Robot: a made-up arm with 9 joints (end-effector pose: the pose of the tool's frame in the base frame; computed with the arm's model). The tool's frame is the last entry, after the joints. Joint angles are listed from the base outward.
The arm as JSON. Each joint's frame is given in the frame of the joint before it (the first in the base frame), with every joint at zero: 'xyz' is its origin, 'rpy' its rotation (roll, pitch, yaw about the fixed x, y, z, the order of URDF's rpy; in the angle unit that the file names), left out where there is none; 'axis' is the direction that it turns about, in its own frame. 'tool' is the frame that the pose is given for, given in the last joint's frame.
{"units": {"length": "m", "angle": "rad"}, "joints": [
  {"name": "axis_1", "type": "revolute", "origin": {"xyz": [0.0, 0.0, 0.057], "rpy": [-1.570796, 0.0, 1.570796]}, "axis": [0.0, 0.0, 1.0]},
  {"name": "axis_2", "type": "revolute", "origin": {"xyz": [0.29, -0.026, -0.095], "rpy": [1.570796, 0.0, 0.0]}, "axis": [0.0, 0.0, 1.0]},
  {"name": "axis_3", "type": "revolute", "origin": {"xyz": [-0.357, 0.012, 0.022], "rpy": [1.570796, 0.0, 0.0]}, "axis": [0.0, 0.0, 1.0]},
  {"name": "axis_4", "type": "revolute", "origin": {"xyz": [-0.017, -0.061, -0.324], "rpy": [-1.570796, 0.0, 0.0]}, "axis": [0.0, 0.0, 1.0]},
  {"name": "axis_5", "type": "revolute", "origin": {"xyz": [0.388, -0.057, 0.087], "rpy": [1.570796, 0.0, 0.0]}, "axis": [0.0, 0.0, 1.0]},
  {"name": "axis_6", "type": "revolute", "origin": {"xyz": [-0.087, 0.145, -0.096], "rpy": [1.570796, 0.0, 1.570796]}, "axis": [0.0, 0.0, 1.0]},
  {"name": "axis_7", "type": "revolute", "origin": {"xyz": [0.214, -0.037, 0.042], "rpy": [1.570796, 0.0, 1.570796]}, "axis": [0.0, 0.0, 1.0]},
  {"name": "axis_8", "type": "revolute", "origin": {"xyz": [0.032, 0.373, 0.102], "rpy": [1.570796, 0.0, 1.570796]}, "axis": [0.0, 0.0, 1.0]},
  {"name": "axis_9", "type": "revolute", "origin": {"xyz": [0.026, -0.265, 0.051], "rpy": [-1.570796, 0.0, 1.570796]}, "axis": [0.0, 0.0, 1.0]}
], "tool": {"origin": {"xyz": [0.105, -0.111, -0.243], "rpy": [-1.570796, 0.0, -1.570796]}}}
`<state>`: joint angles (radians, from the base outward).
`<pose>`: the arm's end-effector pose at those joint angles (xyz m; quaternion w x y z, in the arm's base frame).
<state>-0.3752 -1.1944 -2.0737 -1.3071 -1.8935 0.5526 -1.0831 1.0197 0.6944</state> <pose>-0.0154 -0.4097 0.5440 0.3142 0.9005 0.0178 -0.2999</pose>
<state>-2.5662 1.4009 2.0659 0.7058 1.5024 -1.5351 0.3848 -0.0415 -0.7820</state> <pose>1.0039 0.4638 -0.1289 0.8072 -0.2263 -0.2388 -0.4902</pose>
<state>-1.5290 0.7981 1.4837 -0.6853 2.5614 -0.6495 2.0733 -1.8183 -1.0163</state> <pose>0.0326 -0.3297 -0.1543 0.2124 0.6088 0.7561 -0.1120</pose>
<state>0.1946 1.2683 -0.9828 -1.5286 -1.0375 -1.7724 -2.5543 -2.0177 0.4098</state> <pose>0.1415 0.2431 0.0825 0.5287 -0.0862 -0.4930 -0.6856</pose>
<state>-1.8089 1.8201 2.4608 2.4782 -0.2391 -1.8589 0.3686 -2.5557 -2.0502</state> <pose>0.0804 0.4056 0.3380 0.5408 -0.2575 -0.4065 -0.6900</pose>
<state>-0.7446 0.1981 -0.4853 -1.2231 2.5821 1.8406 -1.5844 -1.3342 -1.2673</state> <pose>0.3023 0.2365 -0.0454 0.6462 -0.1421 0.7116 0.2363</pose>
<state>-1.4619 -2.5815 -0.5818 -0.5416 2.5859 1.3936 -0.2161 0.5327 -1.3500</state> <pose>0.1780 -0.5141 0.7331 0.1900 0.9626 -0.1794 -0.0713</pose>
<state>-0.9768 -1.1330 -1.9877 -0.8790 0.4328 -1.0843 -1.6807 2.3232 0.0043</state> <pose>-0.2205 0.8660 0.6291 0.3927 0.2856 -0.8326 0.2663</pose>
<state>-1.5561 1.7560 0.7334 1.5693 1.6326 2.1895 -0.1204 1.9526 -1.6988</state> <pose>0.7647 -0.7844 -0.6622 0.3100 -0.7828 0.5125 -0.1686</pose>
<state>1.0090 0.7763 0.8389 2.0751 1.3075 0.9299 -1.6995 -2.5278 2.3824</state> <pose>-0.0002 0.0971 0.4512 0.5637 -0.4328 -0.1672 -0.6833</pose>
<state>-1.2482 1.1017 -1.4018 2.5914 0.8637 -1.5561 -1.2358 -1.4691 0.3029</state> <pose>0.1068 -0.1424 0.0748 0.7412 -0.3277 -0.3146 0.4942</pose>
